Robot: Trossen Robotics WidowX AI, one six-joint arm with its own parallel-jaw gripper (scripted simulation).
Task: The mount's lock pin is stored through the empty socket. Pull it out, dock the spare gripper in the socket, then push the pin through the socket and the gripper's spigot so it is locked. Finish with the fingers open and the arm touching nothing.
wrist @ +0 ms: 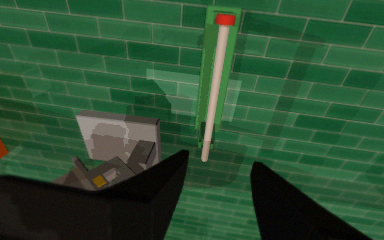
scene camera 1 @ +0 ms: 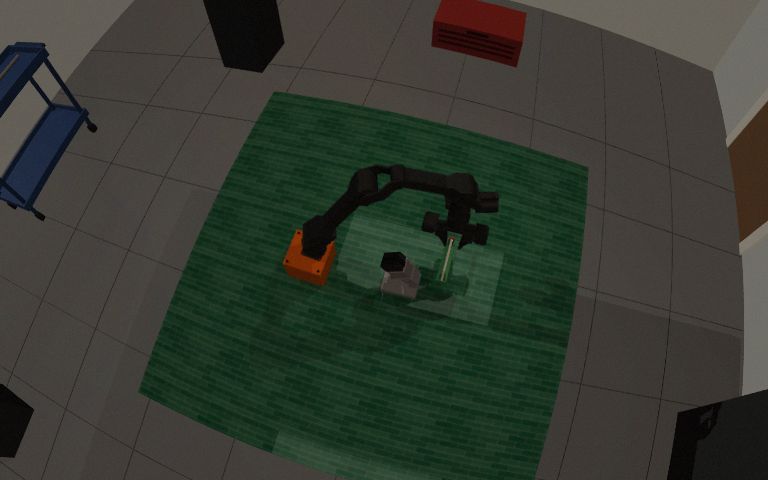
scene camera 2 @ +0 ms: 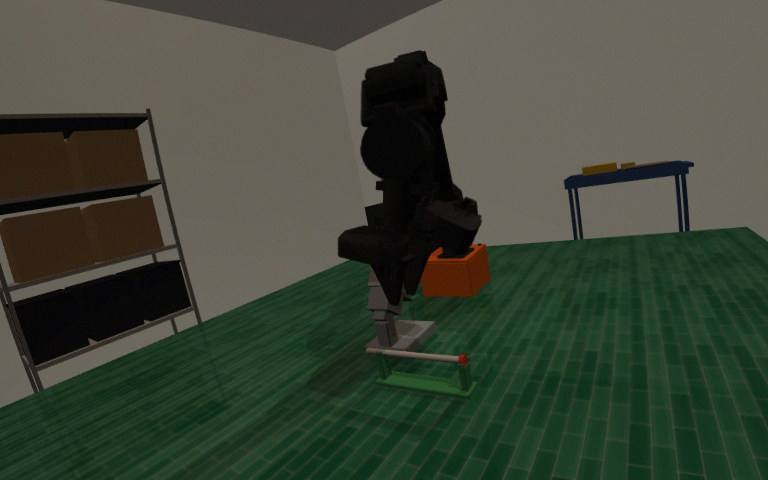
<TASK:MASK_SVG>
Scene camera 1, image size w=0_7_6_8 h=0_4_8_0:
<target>my gripper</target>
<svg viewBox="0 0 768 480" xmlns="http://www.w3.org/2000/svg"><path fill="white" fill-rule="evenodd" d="M426 212L422 223L422 230L429 233L435 232L435 235L439 236L444 247L446 247L447 231L463 234L458 250L466 244L472 244L472 242L482 246L486 245L489 226L478 222L477 225L468 223L470 213L467 217L456 217L448 211L447 220L439 220L439 213Z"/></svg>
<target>spare gripper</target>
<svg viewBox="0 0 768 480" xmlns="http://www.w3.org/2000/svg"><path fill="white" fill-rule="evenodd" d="M384 253L380 265L383 270L395 279L412 279L415 264L401 252Z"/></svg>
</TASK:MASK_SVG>
